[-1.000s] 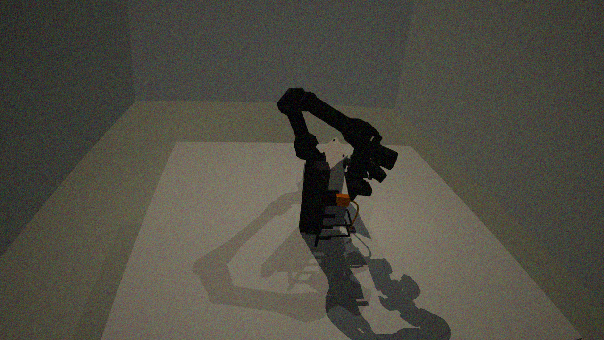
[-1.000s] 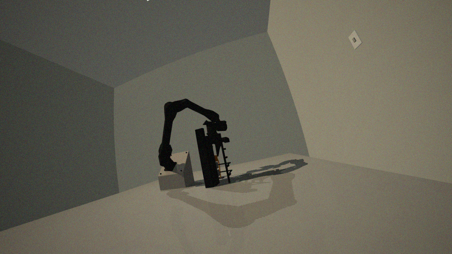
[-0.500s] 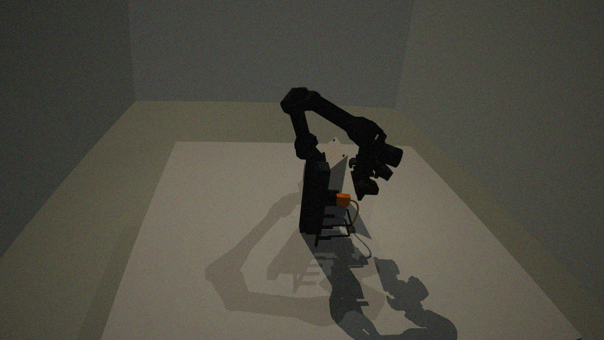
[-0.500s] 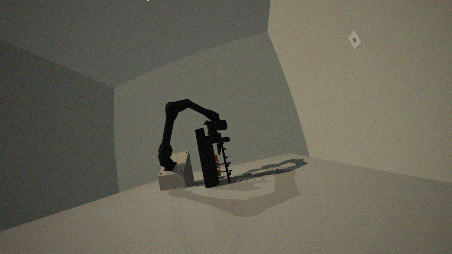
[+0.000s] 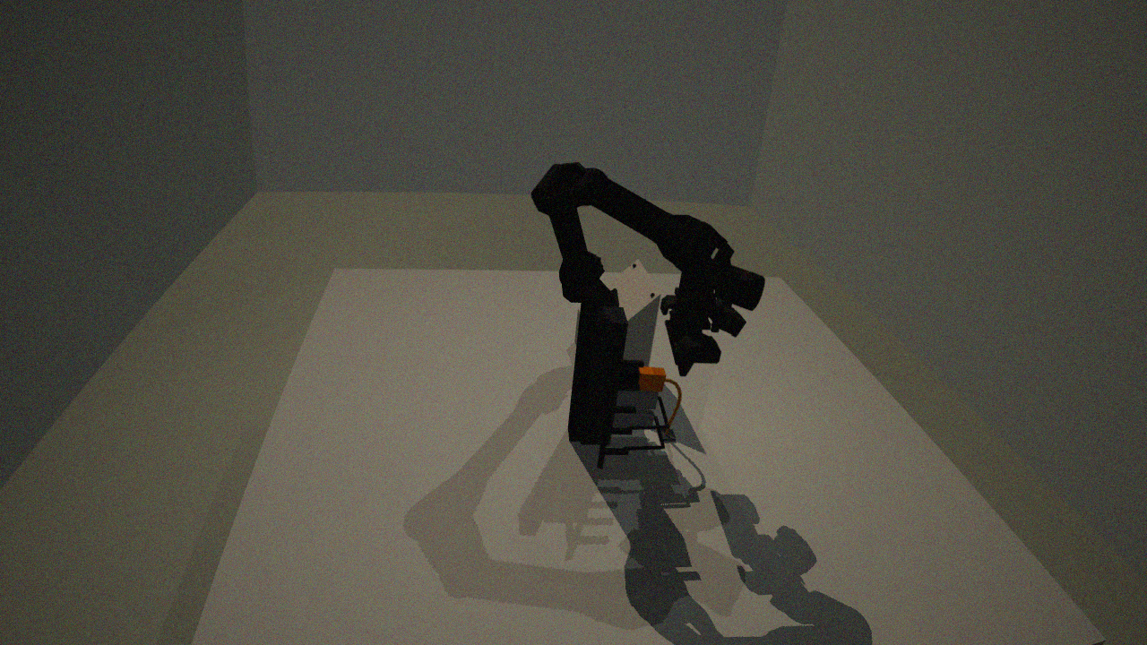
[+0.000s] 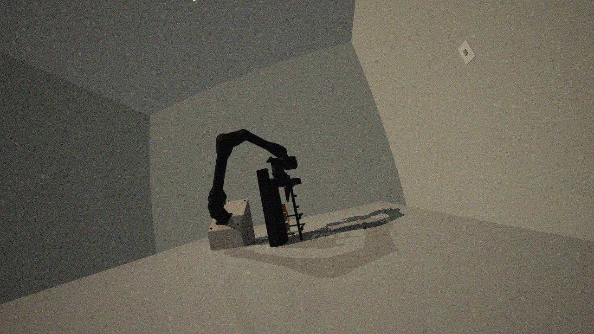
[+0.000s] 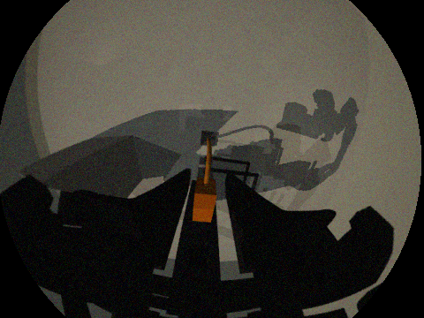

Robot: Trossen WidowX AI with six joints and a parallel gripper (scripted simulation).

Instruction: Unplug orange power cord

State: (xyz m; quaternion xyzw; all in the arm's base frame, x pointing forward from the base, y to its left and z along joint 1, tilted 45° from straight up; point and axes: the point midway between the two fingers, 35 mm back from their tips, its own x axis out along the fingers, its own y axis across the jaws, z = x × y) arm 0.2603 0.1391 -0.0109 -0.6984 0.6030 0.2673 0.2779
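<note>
The orange plug is 10 mm ahead of my gripper tip, 70 mm to the right of it and 10 mm below it.
</note>
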